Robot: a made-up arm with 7 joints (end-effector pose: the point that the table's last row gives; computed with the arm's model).
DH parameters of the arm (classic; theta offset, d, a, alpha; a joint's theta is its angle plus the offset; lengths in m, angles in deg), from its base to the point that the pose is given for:
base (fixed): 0 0 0 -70
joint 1: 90 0 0 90
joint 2: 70 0 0 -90
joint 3: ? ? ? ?
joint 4: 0 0 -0.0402 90
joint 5: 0 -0.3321 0 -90
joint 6: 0 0 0 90
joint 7: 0 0 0 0
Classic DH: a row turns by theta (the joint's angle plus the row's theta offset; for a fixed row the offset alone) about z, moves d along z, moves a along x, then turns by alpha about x.
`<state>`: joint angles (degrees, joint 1 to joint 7).
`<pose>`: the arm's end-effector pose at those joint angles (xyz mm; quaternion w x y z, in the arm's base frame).
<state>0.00 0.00 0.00 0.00 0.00 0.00 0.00</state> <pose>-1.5 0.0 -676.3 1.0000 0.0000 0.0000 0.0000</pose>
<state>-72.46 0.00 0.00 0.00 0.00 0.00 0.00</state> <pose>605.5 -151.4 -260.4 0.8067 0.0000 -0.5554 -0.2021</pose>
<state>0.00 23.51 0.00 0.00 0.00 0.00 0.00</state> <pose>-1.5 269.8 -620.2 0.9790 0.2037 0.0000 0.0000</pose>
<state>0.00 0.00 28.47 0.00 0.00 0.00 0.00</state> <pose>-1.3 -0.7 -676.3 0.9693 0.0000 0.0000 0.2459</pose>
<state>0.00 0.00 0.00 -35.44 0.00 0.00 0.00</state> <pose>198.5 0.0 -638.1 0.9526 0.0000 -0.3044 0.0000</pose>
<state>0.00 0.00 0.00 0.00 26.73 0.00 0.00</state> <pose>-1.5 0.0 -676.3 0.9729 0.0000 0.0000 0.2312</pose>
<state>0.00 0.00 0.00 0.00 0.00 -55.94 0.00</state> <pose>-1.5 0.0 -676.3 0.8832 0.0000 -0.4690 0.0000</pose>
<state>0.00 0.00 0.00 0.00 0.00 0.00 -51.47</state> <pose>-1.5 0.0 -676.3 0.9008 0.0000 0.0000 -0.4342</pose>
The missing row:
joint 3: -90 -0.3442 0.0387 -90
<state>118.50 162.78 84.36 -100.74 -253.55 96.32 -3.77</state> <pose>404.8 -5.0 -280.0 0.7775 -0.0791 0.4435 -0.4388</pose>
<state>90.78 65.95 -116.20 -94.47 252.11 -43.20 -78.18</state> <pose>-487.4 -35.1 169.5 0.0799 0.3812 0.8715 0.2979</pose>
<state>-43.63 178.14 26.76 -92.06 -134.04 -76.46 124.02</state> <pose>-41.1 -195.2 487.2 0.2276 0.9725 -0.0178 -0.0462</pose>
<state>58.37 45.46 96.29 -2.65 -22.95 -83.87 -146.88</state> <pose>-516.8 393.8 -193.5 0.1239 0.5018 0.6114 -0.5992</pose>
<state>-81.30 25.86 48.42 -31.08 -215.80 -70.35 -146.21</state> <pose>642.9 178.5 85.8 0.8210 0.0225 -0.3532 0.4481</pose>
